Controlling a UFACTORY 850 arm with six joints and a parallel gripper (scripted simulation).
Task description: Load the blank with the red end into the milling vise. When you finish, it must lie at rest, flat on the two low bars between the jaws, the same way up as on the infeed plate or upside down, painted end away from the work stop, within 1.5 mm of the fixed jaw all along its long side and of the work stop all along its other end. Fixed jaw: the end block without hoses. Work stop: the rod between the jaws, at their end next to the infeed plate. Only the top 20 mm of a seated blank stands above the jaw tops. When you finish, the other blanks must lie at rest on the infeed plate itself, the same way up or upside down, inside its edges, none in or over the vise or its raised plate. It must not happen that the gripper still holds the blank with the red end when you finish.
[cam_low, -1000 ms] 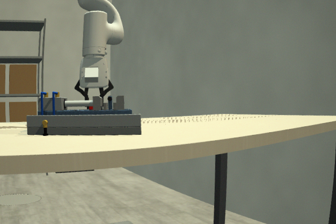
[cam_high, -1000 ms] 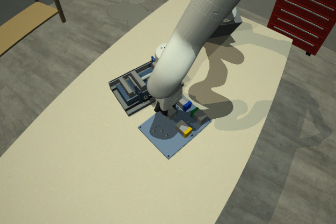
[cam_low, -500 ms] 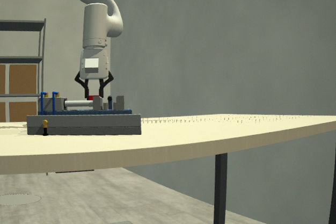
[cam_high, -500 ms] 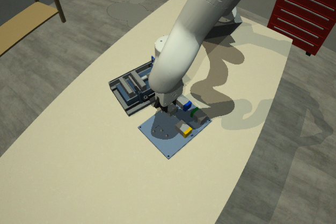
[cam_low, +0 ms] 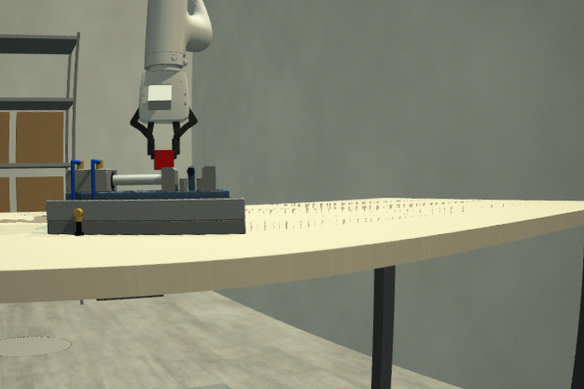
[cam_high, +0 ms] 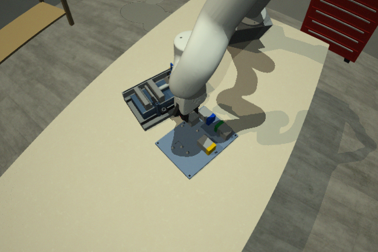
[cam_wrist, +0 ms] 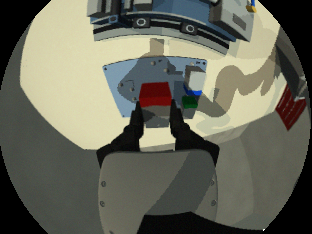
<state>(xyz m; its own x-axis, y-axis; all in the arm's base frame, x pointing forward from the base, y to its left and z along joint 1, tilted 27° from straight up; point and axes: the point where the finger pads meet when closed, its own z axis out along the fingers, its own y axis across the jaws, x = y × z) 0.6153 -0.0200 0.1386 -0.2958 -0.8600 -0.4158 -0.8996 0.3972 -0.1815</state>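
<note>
The moving jaw is 60 mm behind my hand, 180 mm to the right of it and 60 mm below it. Also, from my hand: yellow-ended blank: 30 mm ahead, 90 mm to the left, 110 mm below; then red-ended blank: 20 mm below; then blue infeed plate: 10 mm ahead, 40 mm to the left, 130 mm below.
</note>
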